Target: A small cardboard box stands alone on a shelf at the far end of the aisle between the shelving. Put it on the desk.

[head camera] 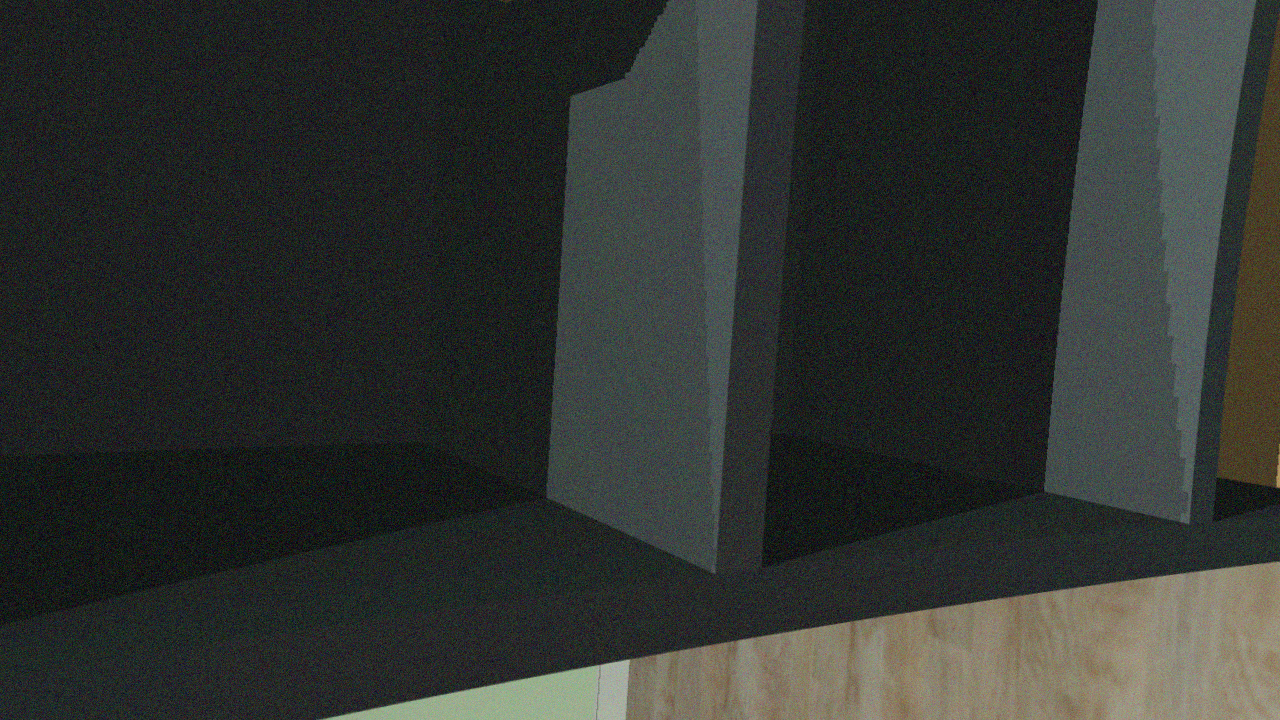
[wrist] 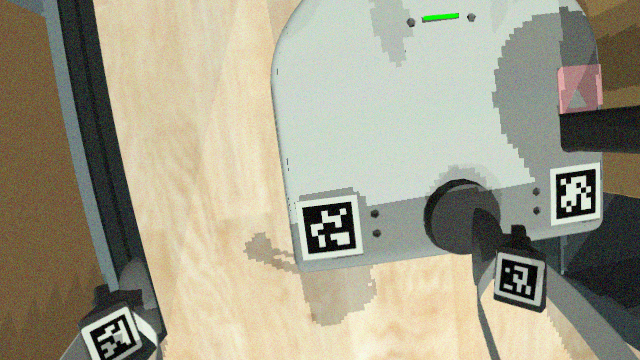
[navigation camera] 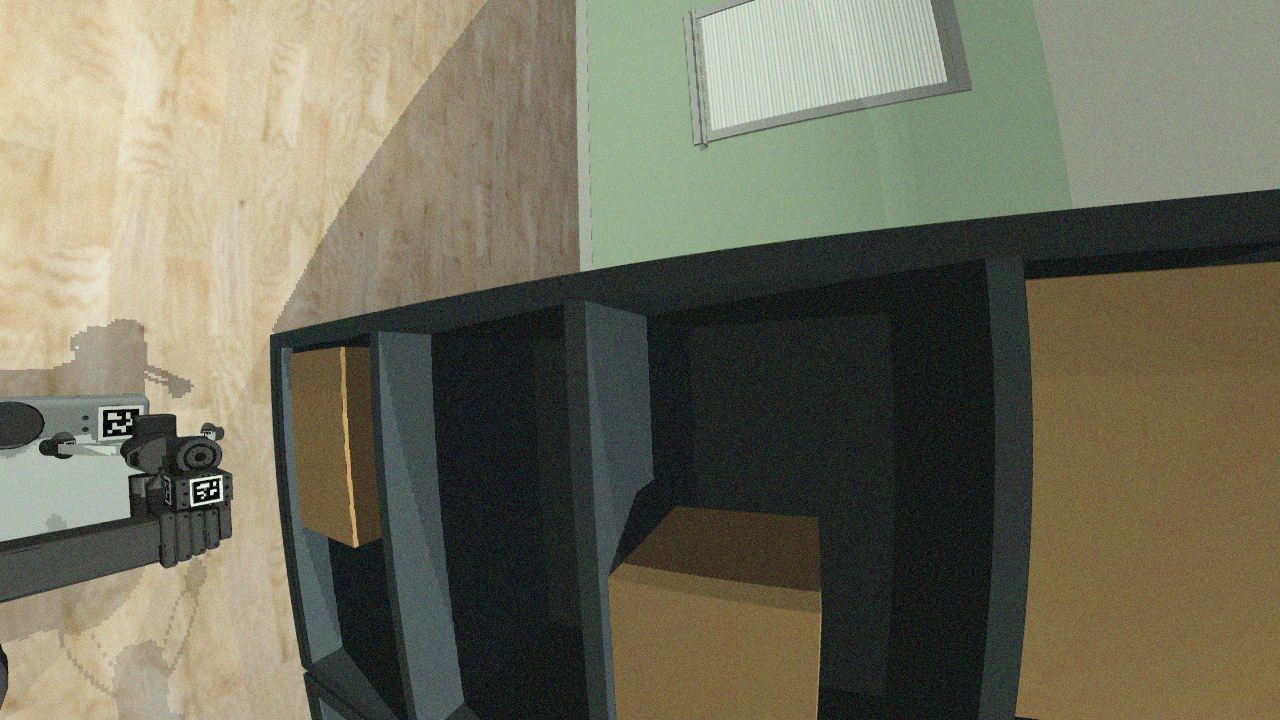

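My gripper is open and empty, its fingers wide apart. It points down above my own base, beside the dark shelving. A cardboard box stands in the end compartment of the shelving in the navigation view, apart from the gripper. A second cardboard box stands in a wider compartment, and a large cardboard surface fills the one at the right. I cannot tell which of them, if any, is the task's box. The desk does not show in these views.
The dark shelving stands close beside me. My pale base is under the gripper. A green wall with a framed panel rises past the shelving's side. Wooden floor lies between.
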